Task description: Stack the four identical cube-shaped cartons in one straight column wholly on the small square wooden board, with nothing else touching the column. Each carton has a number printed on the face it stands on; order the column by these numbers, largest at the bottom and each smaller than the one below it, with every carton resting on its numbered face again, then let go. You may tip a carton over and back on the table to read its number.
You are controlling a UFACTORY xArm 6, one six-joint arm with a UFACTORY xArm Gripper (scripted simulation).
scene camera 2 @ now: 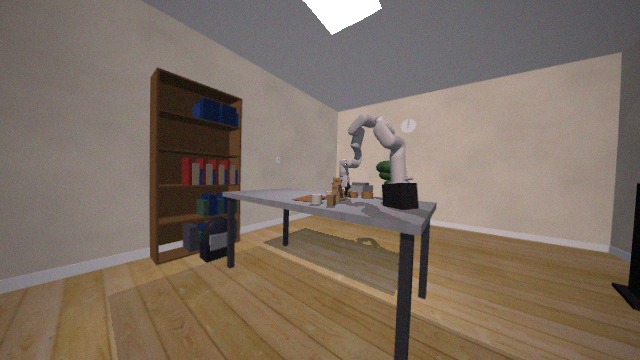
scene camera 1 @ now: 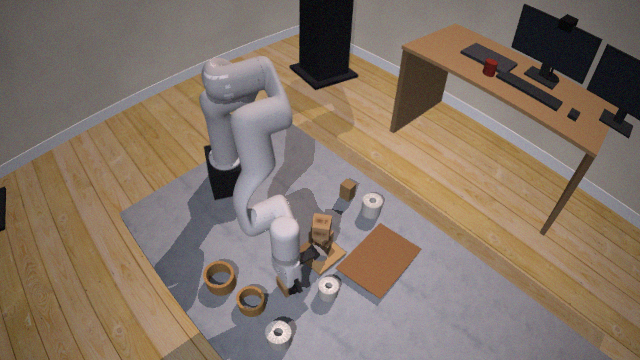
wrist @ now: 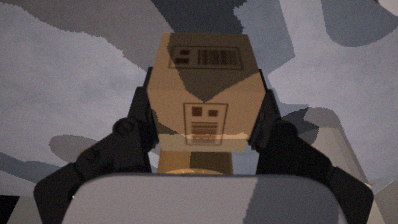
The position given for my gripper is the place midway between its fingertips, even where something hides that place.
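My gripper [wrist: 204, 84]. Carton [wrist: 205, 91]. I see the gripper and the carton.
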